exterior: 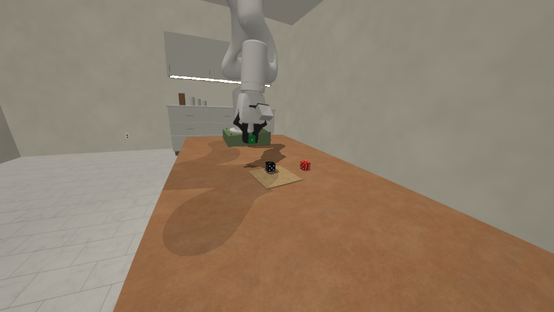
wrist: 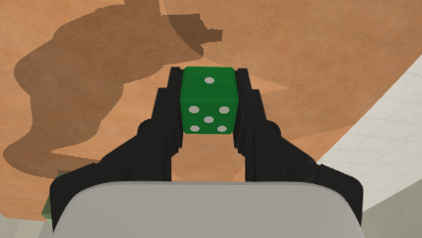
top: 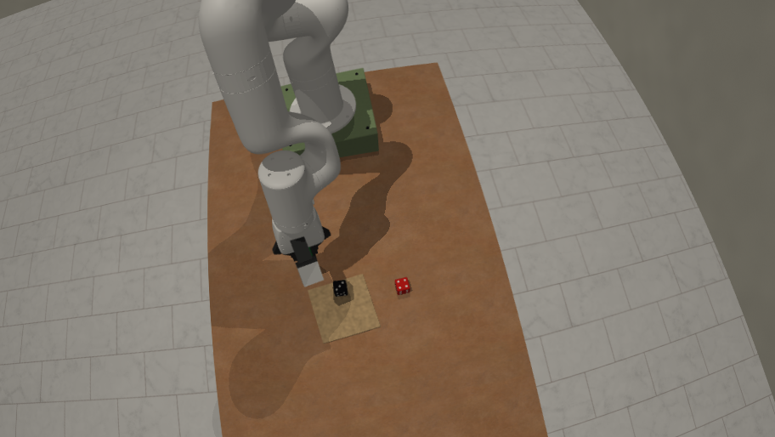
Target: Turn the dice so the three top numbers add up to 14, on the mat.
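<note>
My hand is 110 mm short of the tan square mat, 50 mm to the right of it and 120 mm above it. Also, from my hand: black die 60 mm ahead, 60 mm to the left, 100 mm below; green die 10 mm below; red die 100 mm ahead, 200 mm to the left, 100 mm below.
</note>
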